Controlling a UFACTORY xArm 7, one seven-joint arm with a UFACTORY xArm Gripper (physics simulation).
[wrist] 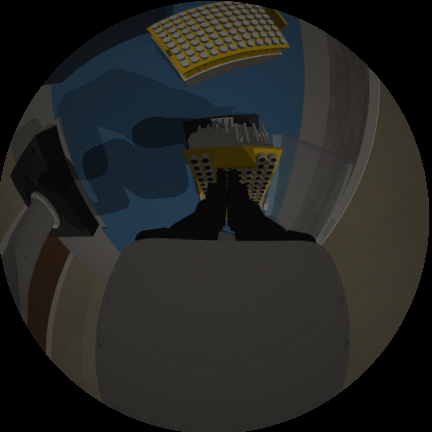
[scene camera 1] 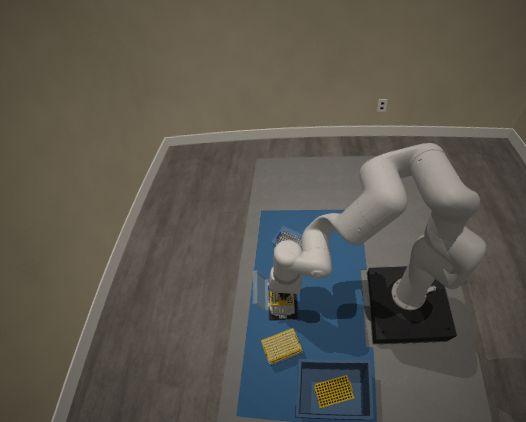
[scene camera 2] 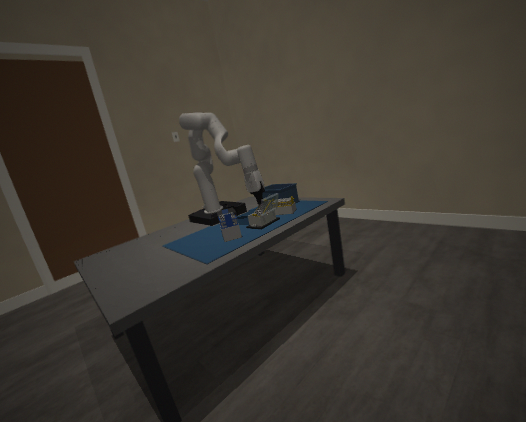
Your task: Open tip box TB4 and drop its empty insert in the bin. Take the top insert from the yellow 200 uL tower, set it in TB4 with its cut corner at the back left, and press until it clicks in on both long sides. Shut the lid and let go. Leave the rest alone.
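Note:
TB4 stands open on its dark base, with its clear lid swung out to the side. A yellow insert with tips is in TB4 but sits tilted: its end toward the yellow tower is raised and tips show below that end. My gripper is shut and empty, with its fingertips over the insert; contact cannot be told. The arm hides it in scene camera 1. The yellow tower stands beside TB4. The empty insert lies in the bin.
A blue tip rack stands on the other side of TB4 from the yellow tower, partly behind the arm in scene camera 1. The blue mat lies under these things. The arm's black base plate is off to the side.

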